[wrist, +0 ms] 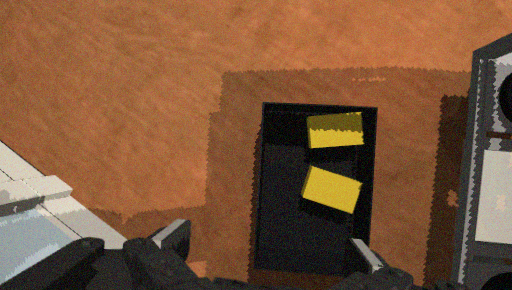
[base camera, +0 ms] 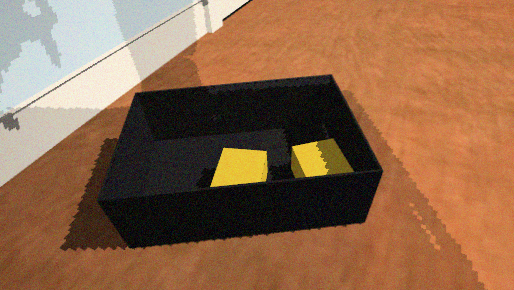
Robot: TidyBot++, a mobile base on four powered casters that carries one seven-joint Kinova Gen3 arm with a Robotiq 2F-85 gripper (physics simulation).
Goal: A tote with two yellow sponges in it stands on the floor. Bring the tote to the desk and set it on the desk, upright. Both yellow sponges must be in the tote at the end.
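Places are measured from the arm's base along level axes (x left, y up, z ahead), in centimetres.
Where they show: gripper, fingertip midpoint: (wrist: 265, 246).
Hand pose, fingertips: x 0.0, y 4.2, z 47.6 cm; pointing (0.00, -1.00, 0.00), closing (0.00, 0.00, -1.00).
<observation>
Each offset is from my fingertips to the centre of the thing.
A black open-topped tote @[dy -38.9, dx +1.7, dz -7.1 cm] (base camera: 240, 212) (wrist: 300, 250) stands upright on the wooden floor. Two yellow sponges lie in it, apart from each other: one sponge @[dy -41.3, dx +2.2, dz -11.2 cm] (base camera: 241, 166) (wrist: 332, 190) lies tilted in plan near the tote's middle, and the other sponge @[dy -41.3, dx -9.4, dz -10.9 cm] (base camera: 320, 159) (wrist: 335, 131), partly in shadow, lies nearer one short end. My gripper (wrist: 265, 246) is open, with nothing between its fingers. It hangs above the tote; in the wrist view its right fingertip overlaps the tote's long wall and its left fingertip shows over the floor beside the tote. The desk does not show clearly in either view.
The robot's base (wrist: 492, 195) stands at the right of the wrist view, with a strip of floor between it and the tote. A white wall base (base camera: 165, 65) with a pale blue surface above it runs along the left, also at the lower left of the wrist view.
</observation>
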